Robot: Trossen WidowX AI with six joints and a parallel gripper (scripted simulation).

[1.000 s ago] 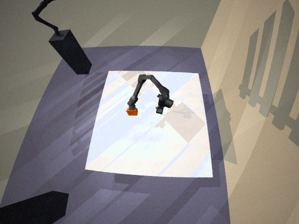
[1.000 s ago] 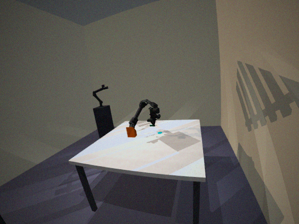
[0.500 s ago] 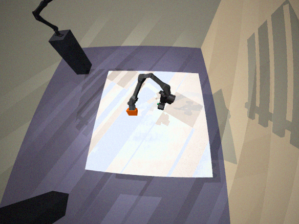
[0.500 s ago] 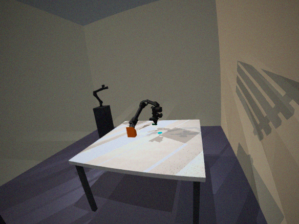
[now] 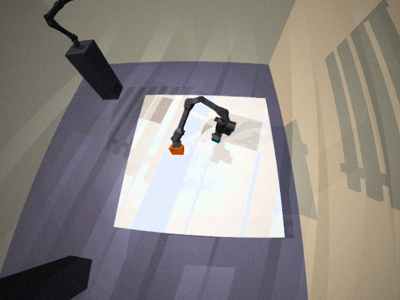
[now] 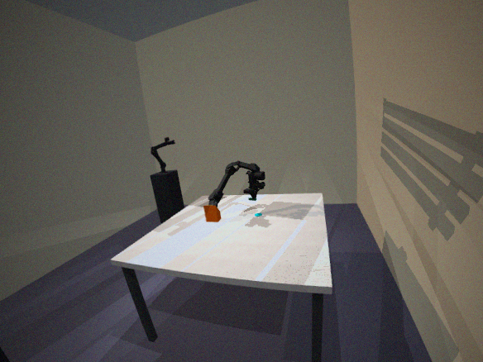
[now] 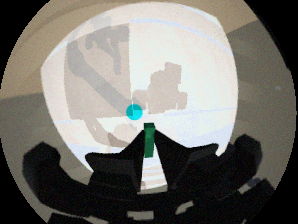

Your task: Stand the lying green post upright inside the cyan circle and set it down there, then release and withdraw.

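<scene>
Right now my gripper tip is 40 mm to the right of the cyan circle and 150 mm above it. From my gripper tip the other things lie so: small green post 20 mm behind, 10 mm to the left.
</scene>
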